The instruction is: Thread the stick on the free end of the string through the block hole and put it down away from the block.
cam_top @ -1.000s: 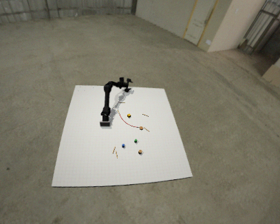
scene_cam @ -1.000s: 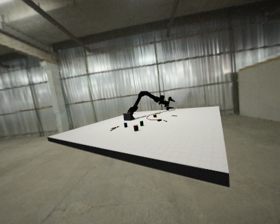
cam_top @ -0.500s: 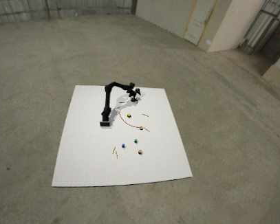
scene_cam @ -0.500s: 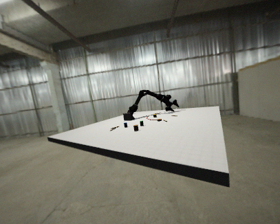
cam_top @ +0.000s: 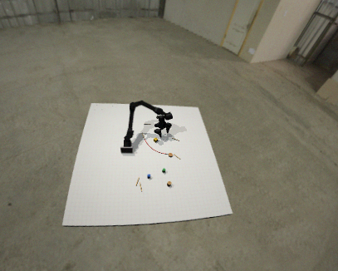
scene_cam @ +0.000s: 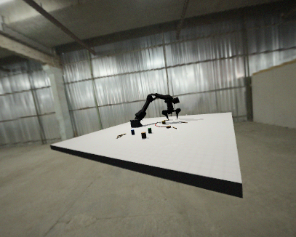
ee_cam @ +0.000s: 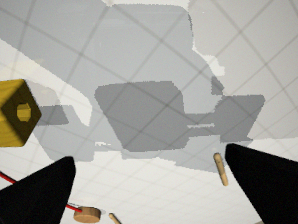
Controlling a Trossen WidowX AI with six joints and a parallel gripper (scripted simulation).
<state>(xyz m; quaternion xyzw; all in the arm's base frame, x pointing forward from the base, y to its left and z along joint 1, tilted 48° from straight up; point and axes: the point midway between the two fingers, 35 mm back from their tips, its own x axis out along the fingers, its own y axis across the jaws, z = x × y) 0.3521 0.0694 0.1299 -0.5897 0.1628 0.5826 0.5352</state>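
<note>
Now: the yellowish block 90 mm behind my gripper tip, 40 mm to the right of it and 20 mm below it. Also, from my gripper tip: green piece: 60 mm behind, 370 mm to the right, 20 mm below; then round wooden button: 30 mm ahead, 210 mm to the right, 30 mm below; then thin wooden stick: 200 mm behind, 10 mm to the left, 30 mm below.
</note>
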